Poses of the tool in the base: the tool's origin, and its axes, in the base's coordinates. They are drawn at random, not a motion.
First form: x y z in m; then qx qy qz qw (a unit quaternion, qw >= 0).
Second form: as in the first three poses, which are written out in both.
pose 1, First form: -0.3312, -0.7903, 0.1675, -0.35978, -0.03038, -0.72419, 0.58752
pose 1, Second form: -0.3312, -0.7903, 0.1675, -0.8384, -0.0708, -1.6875
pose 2, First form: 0.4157, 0.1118, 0.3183, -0.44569, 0.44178, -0.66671, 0.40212
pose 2, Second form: 0.4157, 0.1118, 0.3183, -1.1264, 1.1165, -1.6849
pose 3, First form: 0.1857, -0.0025, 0.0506, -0.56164, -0.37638, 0.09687, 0.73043
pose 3, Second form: 0.1857, -0.0025, 0.0506, -1.2365, -0.8286, 0.2133
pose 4, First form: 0.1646, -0.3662, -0.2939, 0.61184, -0.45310, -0.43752, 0.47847
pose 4, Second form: 0.1646, -0.3662, -0.2939, 1.4937, -1.1062, -1.0681
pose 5, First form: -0.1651, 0.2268, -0.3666, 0.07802, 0.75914, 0.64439, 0.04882
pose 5, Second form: -0.1651, 0.2268, -0.3666, 0.2378, 2.3135, 1.9638
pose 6, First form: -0.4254, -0.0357, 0.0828, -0.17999, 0.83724, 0.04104, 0.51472
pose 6, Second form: -0.4254, -0.0357, 0.0828, -0.4325, 2.0119, 0.0986
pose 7, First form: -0.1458, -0.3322, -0.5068, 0.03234, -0.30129, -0.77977, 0.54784
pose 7, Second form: -0.1458, -0.3322, -0.5068, 0.0766, -0.7138, -1.8474
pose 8, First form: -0.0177, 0.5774, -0.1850, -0.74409, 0.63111, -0.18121, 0.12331
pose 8, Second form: -0.0177, 0.5774, -0.1850, -2.1702, 1.8407, -0.5285
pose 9, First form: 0.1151, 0.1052, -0.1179, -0.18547, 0.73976, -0.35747, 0.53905
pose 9, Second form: 0.1151, 0.1052, -0.1179, -0.4411, 1.7592, -0.8501
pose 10, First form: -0.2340, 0.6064, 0.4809, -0.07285, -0.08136, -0.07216, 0.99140
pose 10, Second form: -0.2340, 0.6064, 0.4809, -0.1461, -0.1632, -0.1447
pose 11, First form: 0.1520, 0.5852, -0.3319, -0.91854, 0.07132, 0.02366, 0.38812
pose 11, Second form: 0.1520, 0.5852, -0.3319, -2.3366, 0.1814, 0.0602
